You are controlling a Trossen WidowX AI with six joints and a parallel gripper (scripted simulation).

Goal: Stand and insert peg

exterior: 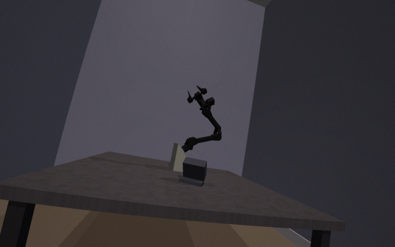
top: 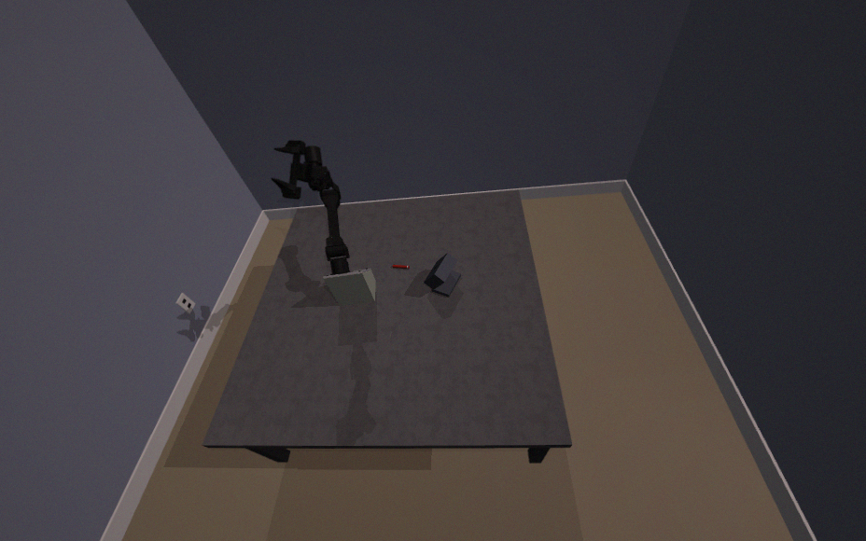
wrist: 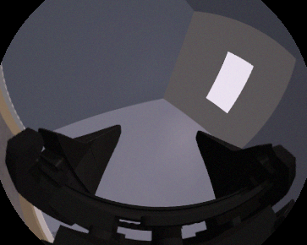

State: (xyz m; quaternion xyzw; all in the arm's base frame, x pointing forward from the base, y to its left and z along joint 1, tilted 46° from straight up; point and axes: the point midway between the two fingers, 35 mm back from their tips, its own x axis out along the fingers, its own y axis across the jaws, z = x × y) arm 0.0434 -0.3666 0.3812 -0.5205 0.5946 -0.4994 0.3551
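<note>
The red peg is 270 mm ahead of my gripper tip, 140 mm to the left of it and 700 mm below it. The rest, counted from my gripper tip: panel: 450 mm ahead, 50 mm to the left, 630 mm below.
</note>
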